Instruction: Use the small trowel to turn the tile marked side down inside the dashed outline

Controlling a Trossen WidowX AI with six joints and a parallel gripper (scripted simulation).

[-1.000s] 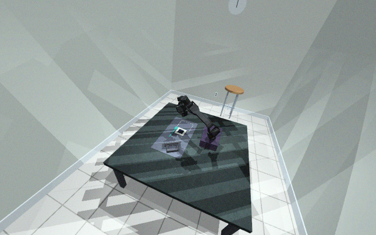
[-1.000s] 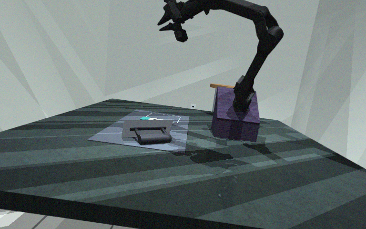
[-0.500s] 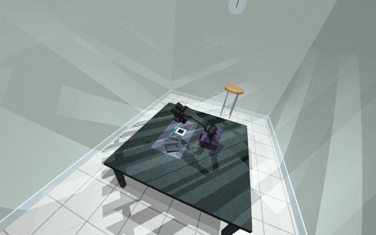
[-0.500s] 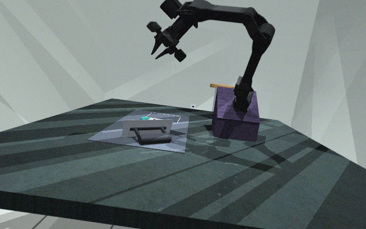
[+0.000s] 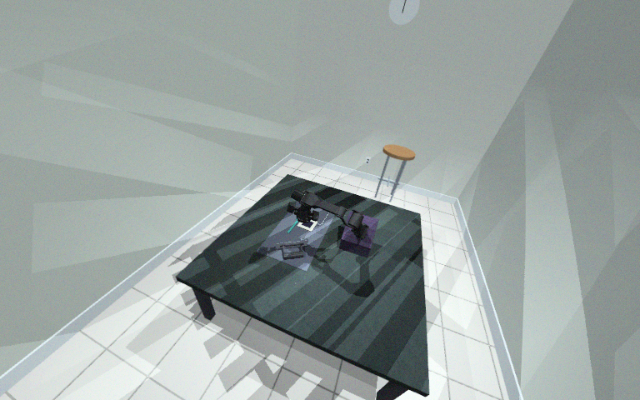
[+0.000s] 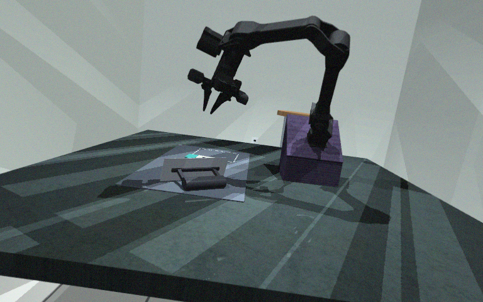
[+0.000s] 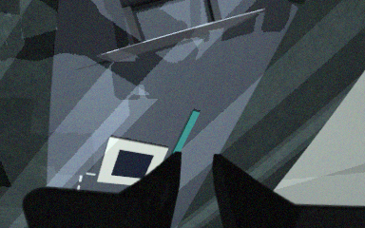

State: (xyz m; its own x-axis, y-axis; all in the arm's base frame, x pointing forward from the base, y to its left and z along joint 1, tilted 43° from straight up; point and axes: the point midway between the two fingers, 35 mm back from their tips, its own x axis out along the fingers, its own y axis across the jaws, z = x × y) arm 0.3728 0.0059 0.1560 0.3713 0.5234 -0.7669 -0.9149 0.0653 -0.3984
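My gripper tip is now 20 mm past the small trowel, 80 mm to the right of it and 180 mm above it. The rest, counted from my gripper tip: grey mat: 10 mm ahead, 140 mm to the right, 220 mm below; then teal piece: 70 mm ahead, 180 mm to the right, 200 mm below; then tile: 10 mm behind, 200 mm to the right, 200 mm below.
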